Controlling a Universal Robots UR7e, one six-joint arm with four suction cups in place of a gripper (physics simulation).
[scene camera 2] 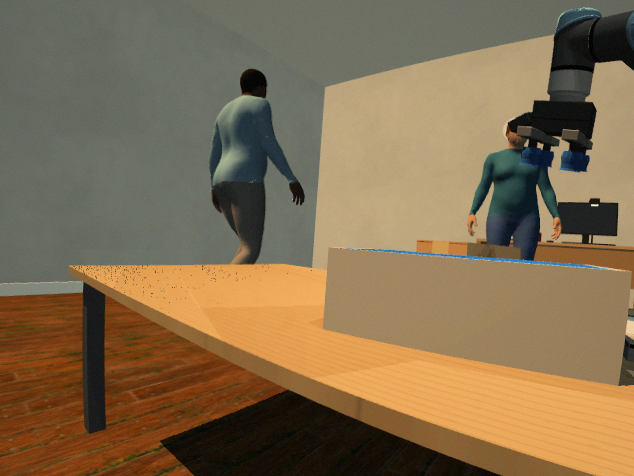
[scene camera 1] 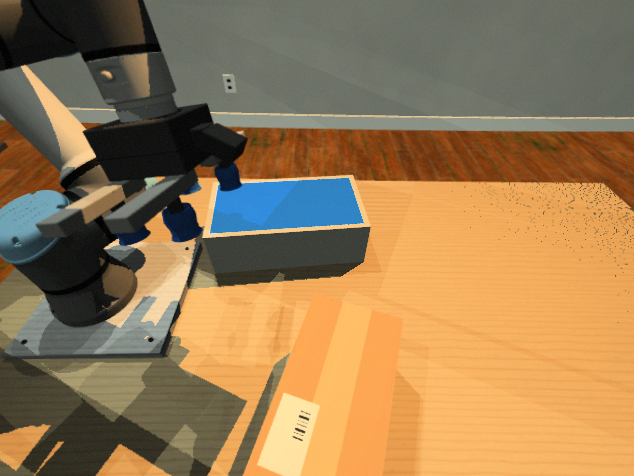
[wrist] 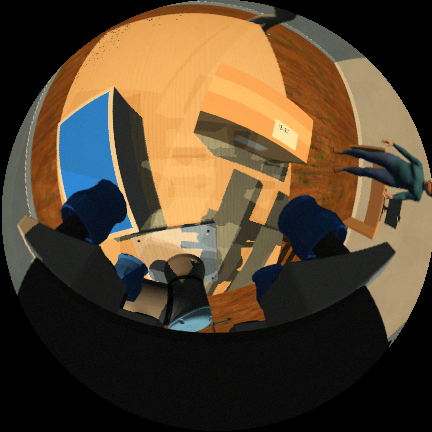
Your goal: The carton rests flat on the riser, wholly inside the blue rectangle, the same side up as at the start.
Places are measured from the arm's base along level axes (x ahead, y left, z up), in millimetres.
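Pixels of known places: hand, tool point: (scene camera 2: 555, 168) (scene camera 1: 189, 208) (wrist: 199, 249); arm's base, link origin: (scene camera 1: 98, 294) (wrist: 184, 268).
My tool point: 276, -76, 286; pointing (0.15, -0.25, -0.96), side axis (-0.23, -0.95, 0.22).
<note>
For each thing: its top centre in the pictures, then the offset to it from my tool point, as dx, dy, dz. Level surfaces: height alone.
- orange carton, top centre: (scene camera 1: 332, 399) (wrist: 272, 110) (scene camera 2: 472, 243) +182, -212, -156
- grey riser, top centre: (scene camera 2: 468, 256) (scene camera 1: 286, 202) (wrist: 81, 168) +130, +233, -184
- blue rectangle, top centre: (scene camera 2: 468, 256) (scene camera 1: 286, 202) (wrist: 81, 168) +130, +233, -184
- table, surface height: dz -304
The orange carton (scene camera 1: 343, 379) (wrist: 255, 110) lies flat on the table, its pale tape strip and barcode label facing up; its near end is cut off in scene camera 1. In scene camera 2 part of the carton (scene camera 2: 427, 246) shows behind the riser. The grey riser (scene camera 1: 291, 251) (scene camera 2: 476, 312) (wrist: 131, 145) stands apart from it, with the blue rectangle (scene camera 1: 307, 204) (wrist: 85, 145) on its pale-rimmed top, bare of any carton. My gripper (scene camera 1: 181, 207) (scene camera 2: 553, 157) (wrist: 202, 245) is open, its four blue cups holding nothing. It hangs in the air near the riser's base-side end, away from the carton.
The arm's base plate (scene camera 1: 153, 312) (wrist: 165, 240) is on the table (scene camera 1: 486, 317) (scene camera 2: 230, 327) close to the riser's end. One person (scene camera 2: 243, 138) stands beyond the table, another (scene camera 2: 514, 189) (wrist: 400, 175) near a desk with a monitor (scene camera 2: 587, 218).
</note>
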